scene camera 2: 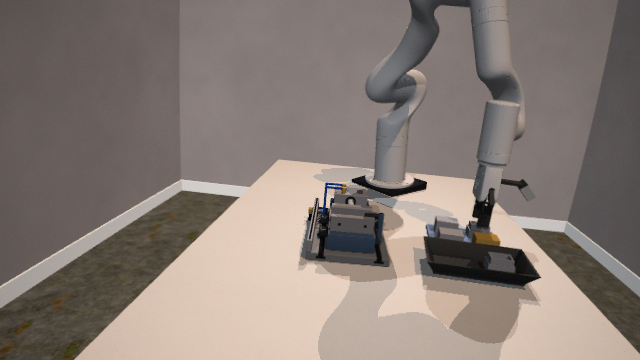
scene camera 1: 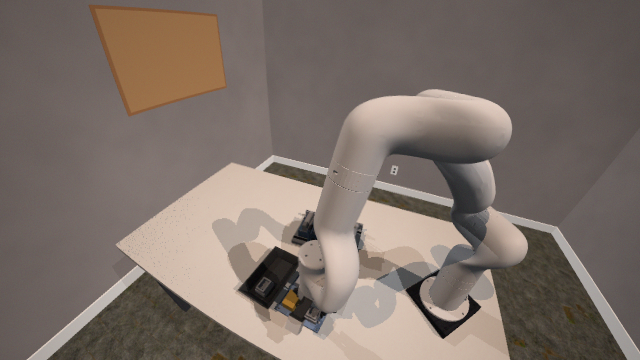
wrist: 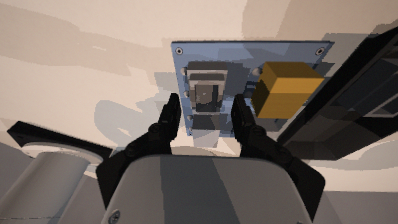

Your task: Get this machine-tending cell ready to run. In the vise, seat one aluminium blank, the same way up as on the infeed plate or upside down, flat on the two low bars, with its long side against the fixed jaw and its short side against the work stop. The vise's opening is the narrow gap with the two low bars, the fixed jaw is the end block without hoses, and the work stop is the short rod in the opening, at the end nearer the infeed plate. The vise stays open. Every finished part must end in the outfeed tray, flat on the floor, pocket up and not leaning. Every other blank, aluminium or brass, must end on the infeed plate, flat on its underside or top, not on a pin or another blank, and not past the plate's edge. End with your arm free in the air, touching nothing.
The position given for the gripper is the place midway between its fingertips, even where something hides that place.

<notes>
In view: the gripper (scene camera 2: pixel 480 222), a brass blank (wrist: pixel 283 87), an aluminium blank (wrist: pixel 206 128) and a finished part (wrist: pixel 206 80).
The gripper also shows in the wrist view (wrist: pixel 206 103).
</notes>
